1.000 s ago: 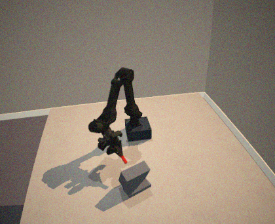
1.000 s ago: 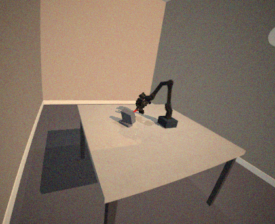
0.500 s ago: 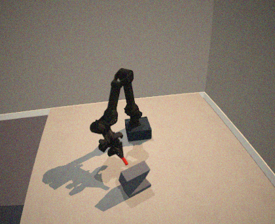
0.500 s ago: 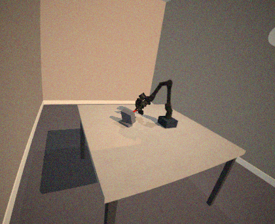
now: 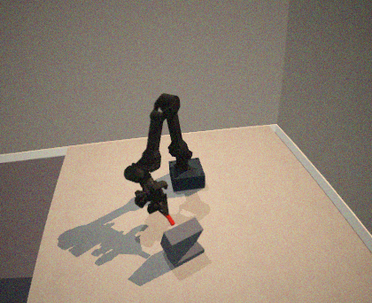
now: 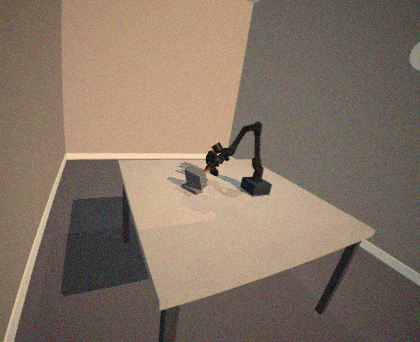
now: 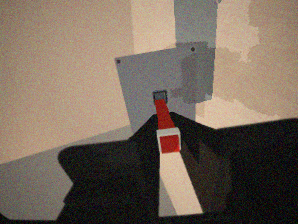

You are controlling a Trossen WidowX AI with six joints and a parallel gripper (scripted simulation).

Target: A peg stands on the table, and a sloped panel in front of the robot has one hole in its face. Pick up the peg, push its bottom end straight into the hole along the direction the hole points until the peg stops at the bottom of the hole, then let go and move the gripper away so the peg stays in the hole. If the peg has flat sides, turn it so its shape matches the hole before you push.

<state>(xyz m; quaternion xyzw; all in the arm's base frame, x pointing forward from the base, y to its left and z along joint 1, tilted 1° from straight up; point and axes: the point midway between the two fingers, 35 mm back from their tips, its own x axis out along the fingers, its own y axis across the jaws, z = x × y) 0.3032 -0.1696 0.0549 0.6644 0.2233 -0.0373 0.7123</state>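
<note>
Right now the grey sloped panel is 80 mm ahead of my gripper tip, 20 mm to the left of it and 40 mm below it. The rest, counted from my gripper tip: red square peg (10 mm behind, 10 mm above).
</note>
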